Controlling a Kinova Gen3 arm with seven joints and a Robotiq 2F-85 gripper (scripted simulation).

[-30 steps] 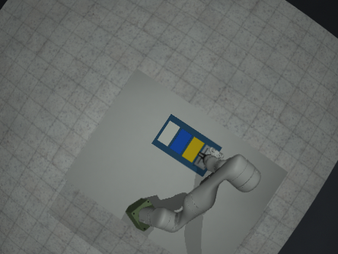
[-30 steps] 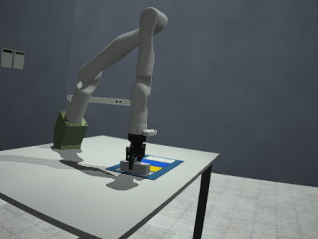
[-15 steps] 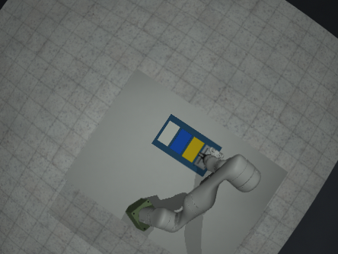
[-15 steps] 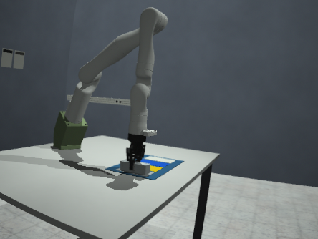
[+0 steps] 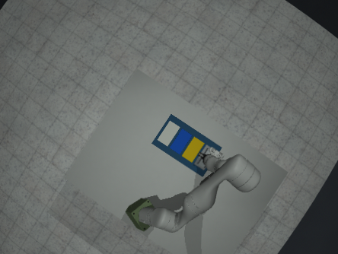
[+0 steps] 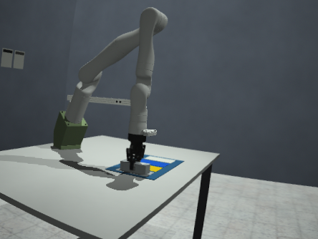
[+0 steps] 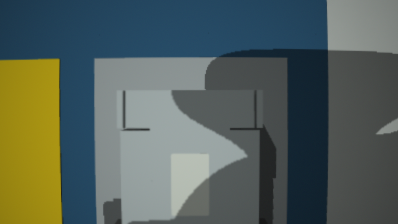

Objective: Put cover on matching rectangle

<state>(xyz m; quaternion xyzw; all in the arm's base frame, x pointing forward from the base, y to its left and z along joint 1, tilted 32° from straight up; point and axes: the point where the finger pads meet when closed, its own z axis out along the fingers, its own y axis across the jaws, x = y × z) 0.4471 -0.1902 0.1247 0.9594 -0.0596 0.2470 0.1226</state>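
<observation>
Right now the cover is 10 mm below my hand. Also, from my hand: yellow rectangle 90 mm to the left, 20 mm below, 20 mm ahead; then dark blue mat 130 mm to the left, 70 mm ahead, 20 mm below.
</observation>
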